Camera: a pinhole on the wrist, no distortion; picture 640 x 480 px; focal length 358.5 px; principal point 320.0 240.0 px. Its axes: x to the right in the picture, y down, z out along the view. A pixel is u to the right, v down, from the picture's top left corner.
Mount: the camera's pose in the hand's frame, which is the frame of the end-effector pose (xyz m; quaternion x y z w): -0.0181 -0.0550 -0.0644 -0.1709 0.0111 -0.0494 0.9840
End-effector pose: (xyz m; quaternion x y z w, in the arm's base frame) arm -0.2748 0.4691 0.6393 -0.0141 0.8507 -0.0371 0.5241
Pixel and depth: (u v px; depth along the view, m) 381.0 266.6 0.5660
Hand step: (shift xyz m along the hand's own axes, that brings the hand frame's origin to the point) 0.1036 0.1643 0.4538
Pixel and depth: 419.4 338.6 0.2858
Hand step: 0.0791 0.1064 0.1777
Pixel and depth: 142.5 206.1 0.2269
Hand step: -0.1231 0.0123 0.1570
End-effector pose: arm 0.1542 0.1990 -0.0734 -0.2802 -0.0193 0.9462 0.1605
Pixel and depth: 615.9 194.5 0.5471
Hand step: 0.4459 0.0177 0.4718
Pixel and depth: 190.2 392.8 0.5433
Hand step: -0.1711 0.3639 0.3699
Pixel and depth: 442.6 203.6 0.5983
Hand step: 0.2030 0.0680 0.5183
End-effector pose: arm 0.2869 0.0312 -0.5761 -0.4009 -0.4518 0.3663 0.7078
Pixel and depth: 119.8 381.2 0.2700
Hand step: -0.1477 0.1504 0.1546
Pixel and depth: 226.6 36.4 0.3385
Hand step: -0.1107 -0.1127 0.3195
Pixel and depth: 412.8 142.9 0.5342
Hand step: 0.1266 -0.0254 0.4866
